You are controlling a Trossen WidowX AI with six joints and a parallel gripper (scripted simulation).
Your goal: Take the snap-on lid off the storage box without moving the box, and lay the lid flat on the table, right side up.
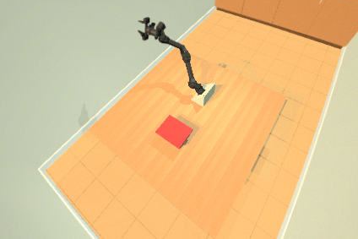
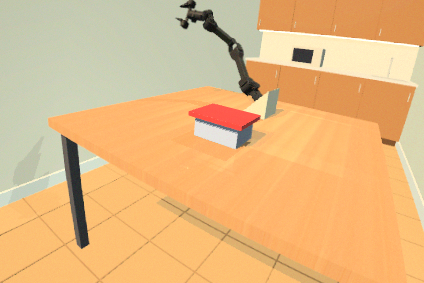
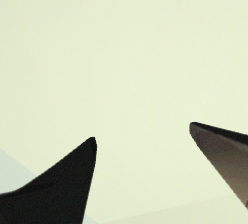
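Right now the lid is 68 cm to the left of my gripper tip, 45 cm below it and 44 cm ahead of it. Round my gripper tip: storage box: 68 cm to the left, 50 cm below, 44 cm ahead.
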